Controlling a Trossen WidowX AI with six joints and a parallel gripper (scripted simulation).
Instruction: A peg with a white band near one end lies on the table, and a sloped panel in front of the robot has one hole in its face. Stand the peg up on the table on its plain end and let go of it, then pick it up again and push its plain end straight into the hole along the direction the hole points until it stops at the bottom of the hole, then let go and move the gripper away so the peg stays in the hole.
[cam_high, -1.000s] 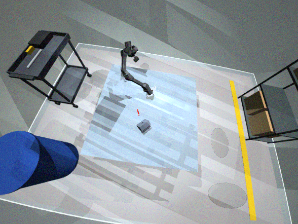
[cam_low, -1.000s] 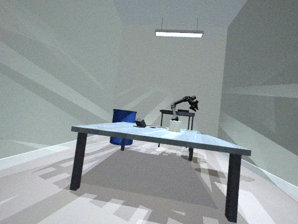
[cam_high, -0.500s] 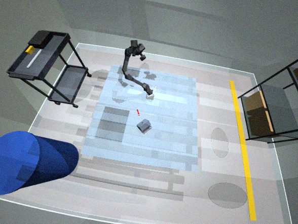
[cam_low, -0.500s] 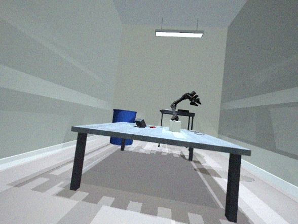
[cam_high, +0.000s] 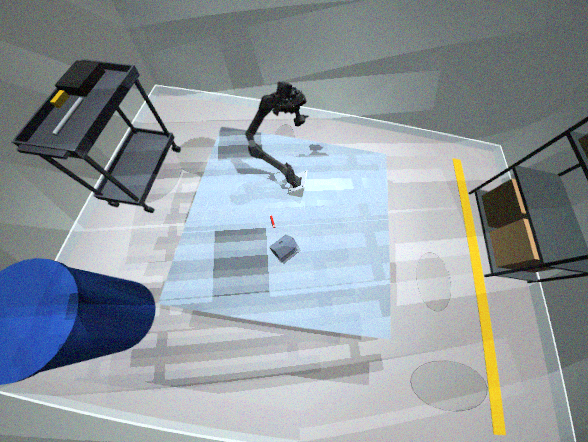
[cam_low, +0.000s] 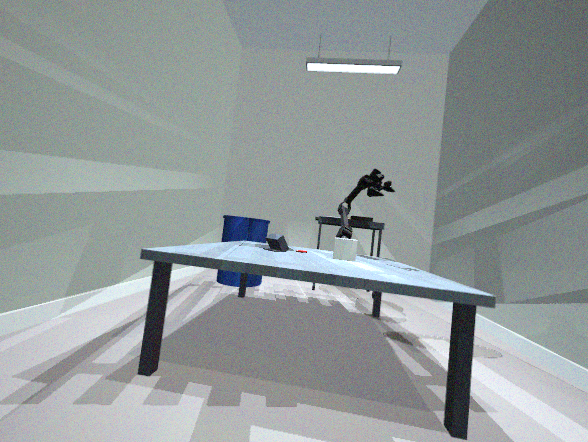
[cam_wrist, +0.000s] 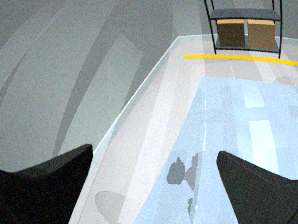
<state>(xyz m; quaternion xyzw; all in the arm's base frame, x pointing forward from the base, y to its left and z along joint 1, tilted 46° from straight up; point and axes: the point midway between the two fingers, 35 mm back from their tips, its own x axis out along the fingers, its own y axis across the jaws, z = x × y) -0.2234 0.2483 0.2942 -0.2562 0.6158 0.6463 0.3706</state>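
Right now the peg is 53 cm ahead of my gripper tip, 10 cm to the right of it and 44 cm below it. From my gripper tip the other things lie so: sloped panel: 68 cm ahead, 1 cm to the right, 40 cm below.
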